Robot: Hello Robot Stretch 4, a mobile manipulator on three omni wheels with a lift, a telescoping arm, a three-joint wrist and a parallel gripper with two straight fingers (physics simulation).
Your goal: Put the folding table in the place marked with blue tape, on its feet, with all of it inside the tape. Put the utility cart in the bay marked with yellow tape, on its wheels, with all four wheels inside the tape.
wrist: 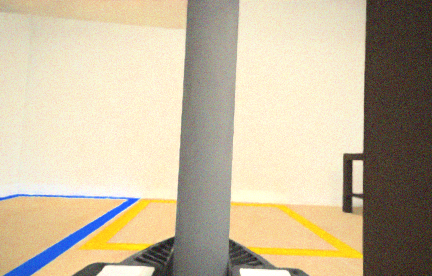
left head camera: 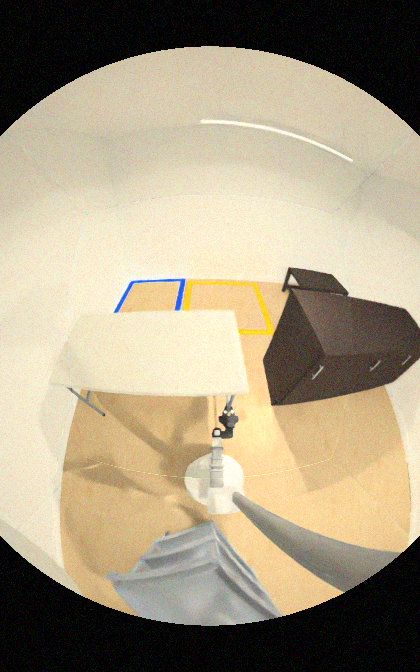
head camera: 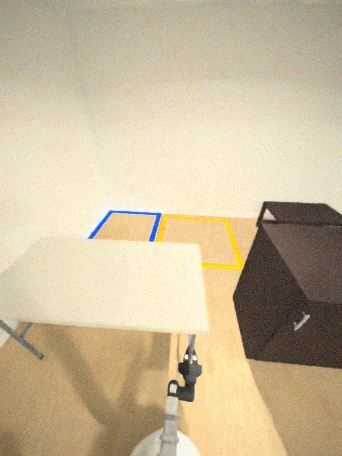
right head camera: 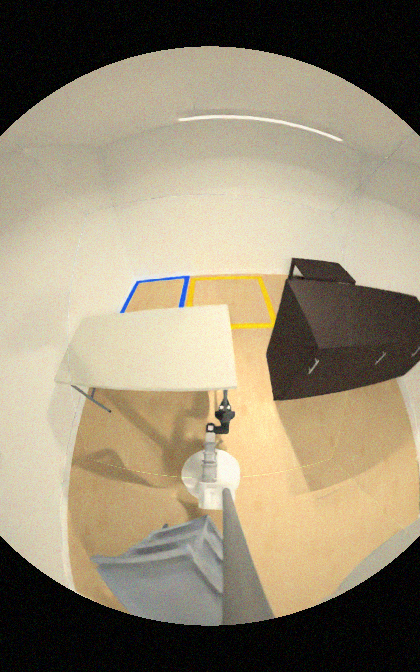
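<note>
The folding table stands upright, with a cream top and grey legs, in front of the blue tape and partly covering the view of it. My gripper is shut on the table's near right leg, which rises upright between the fingers in the wrist view. The yellow tape adjoins the blue on the right. The grey-blue tiered utility cart is behind my base; its wheels are hidden.
A dark brown cabinet with handles stands right of the table, a gap between them. A small dark table stands behind the cabinet near the back wall. A wall runs close along the left.
</note>
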